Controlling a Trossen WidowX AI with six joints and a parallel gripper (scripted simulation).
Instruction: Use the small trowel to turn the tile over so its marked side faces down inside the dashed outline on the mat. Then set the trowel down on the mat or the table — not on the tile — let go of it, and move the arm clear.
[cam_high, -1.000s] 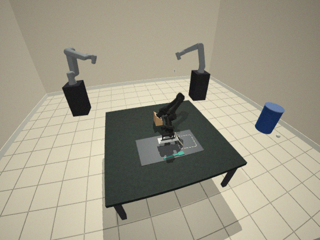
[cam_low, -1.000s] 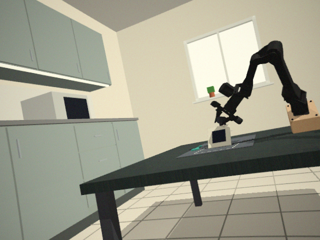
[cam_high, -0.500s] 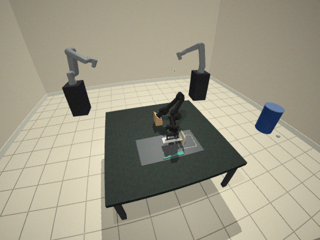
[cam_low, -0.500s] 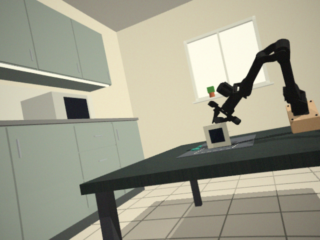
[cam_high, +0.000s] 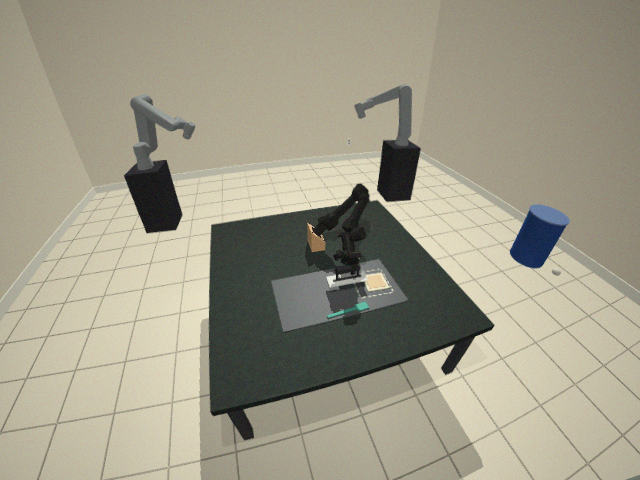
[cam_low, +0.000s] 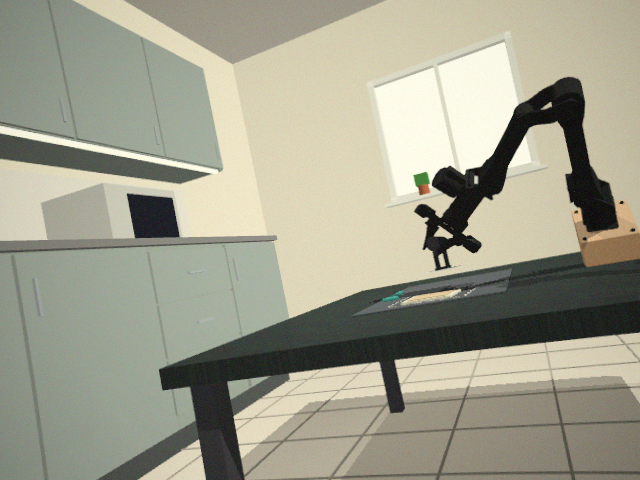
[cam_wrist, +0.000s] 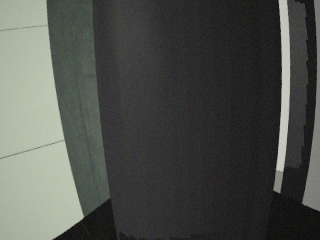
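Right now my gripper tip is 20 mm past the tile, 140 mm to the right of it and 100 mm above it. Also, from my gripper tip: grey mat 70 mm to the right, 120 mm below; then teal trowel 130 mm ahead, 40 mm to the right, 100 mm below.
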